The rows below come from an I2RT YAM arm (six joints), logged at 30 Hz.
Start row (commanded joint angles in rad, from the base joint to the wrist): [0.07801 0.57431 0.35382 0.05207 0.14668 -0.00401]
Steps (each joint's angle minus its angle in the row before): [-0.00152 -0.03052 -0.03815 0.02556 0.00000 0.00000]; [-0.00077 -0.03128 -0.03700 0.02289 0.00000 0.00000]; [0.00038 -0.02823 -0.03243 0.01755 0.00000 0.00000]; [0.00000 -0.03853 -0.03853 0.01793 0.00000 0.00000]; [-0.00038 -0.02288 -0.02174 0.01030 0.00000 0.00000]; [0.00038 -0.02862 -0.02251 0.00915 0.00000 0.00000]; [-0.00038 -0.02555 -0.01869 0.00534 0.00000 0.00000]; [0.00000 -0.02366 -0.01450 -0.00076 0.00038 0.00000]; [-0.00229 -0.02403 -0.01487 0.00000 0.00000 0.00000]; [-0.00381 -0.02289 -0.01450 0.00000 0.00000 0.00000]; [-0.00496 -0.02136 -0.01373 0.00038 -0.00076 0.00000]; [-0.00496 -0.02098 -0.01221 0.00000 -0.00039 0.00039]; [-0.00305 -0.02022 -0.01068 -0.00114 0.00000 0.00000]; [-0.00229 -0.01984 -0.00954 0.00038 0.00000 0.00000]
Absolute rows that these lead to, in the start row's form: [0.07649 0.54379 0.31567 0.07763 0.14668 -0.00401]; [0.07572 0.51251 0.27867 0.10052 0.14668 -0.00401]; [0.07610 0.48428 0.24624 0.11807 0.14668 -0.00401]; [0.07610 0.44575 0.20771 0.13600 0.14668 -0.00401]; [0.07572 0.42287 0.18597 0.14630 0.14668 -0.00401]; [0.07610 0.39425 0.16346 0.15545 0.14668 -0.00401]; [0.07572 0.36870 0.14477 0.16079 0.14668 -0.00401]; [0.07572 0.34504 0.13027 0.16003 0.14706 -0.00401]; [0.07343 0.32101 0.11540 0.16003 0.14706 -0.00401]; [0.06962 0.29812 0.10090 0.16003 0.14706 -0.00401]; [0.06466 0.27676 0.08717 0.16041 0.14630 -0.00401]; [0.05970 0.25578 0.07496 0.16041 0.14591 -0.00362]; [0.05665 0.23556 0.06428 0.15927 0.14591 -0.00362]; [0.05436 0.21572 0.05474 0.15965 0.14591 -0.00362]
